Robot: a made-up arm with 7 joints. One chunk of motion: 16 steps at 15 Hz.
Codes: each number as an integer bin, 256 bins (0 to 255) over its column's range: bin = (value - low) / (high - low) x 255, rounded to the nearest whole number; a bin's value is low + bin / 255 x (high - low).
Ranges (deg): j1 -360.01..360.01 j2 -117.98..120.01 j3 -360.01..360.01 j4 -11..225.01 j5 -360.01..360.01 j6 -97.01..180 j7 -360.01..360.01
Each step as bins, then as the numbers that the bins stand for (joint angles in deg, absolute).
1 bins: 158 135 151 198 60 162 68
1 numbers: 86.12 8.01 66.35 172.25 -190.59 78.97 -168.00
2 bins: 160 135 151 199 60 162 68
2 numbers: 91.77 8.01 66.35 173.18 -190.59 78.97 -168.00
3 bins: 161 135 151 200 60 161 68
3 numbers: 94.59 8.01 66.35 174.11 -190.59 77.89 -168.00
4 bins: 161 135 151 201 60 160 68
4 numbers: 94.59 8.01 66.35 175.03 -190.59 76.80 -168.00
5 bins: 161 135 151 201 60 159 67
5 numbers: 94.59 8.01 66.35 175.03 -190.59 75.71 -170.83
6 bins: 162 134 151 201 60 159 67
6 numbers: 97.41 7.08 66.35 175.03 -190.59 75.71 -170.83
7 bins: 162 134 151 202 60 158 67
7 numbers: 97.41 7.08 66.35 175.96 -190.59 74.63 -170.83
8 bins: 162 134 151 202 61 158 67
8 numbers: 97.41 7.08 66.35 175.96 -187.77 74.63 -170.83
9 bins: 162 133 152 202 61 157 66
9 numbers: 97.41 6.15 69.18 175.96 -187.77 73.54 -173.65
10 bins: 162 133 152 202 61 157 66
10 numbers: 97.41 6.15 69.18 175.96 -187.77 73.54 -173.65
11 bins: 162 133 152 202 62 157 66
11 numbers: 97.41 6.15 69.18 175.96 -184.95 73.54 -173.65
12 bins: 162 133 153 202 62 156 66
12 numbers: 97.41 6.15 72.00 175.96 -184.95 72.45 -173.65
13 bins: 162 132 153 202 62 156 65
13 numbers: 97.41 5.21 72.00 175.96 -184.95 72.45 -176.48
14 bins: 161 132 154 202 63 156 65
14 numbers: 94.59 5.21 74.83 175.96 -182.12 72.45 -176.48
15 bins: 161 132 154 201 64 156 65
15 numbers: 94.59 5.21 74.83 175.03 -179.30 72.45 -176.48
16 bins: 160 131 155 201 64 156 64
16 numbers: 91.77 4.28 77.65 175.03 -179.30 72.45 -179.30
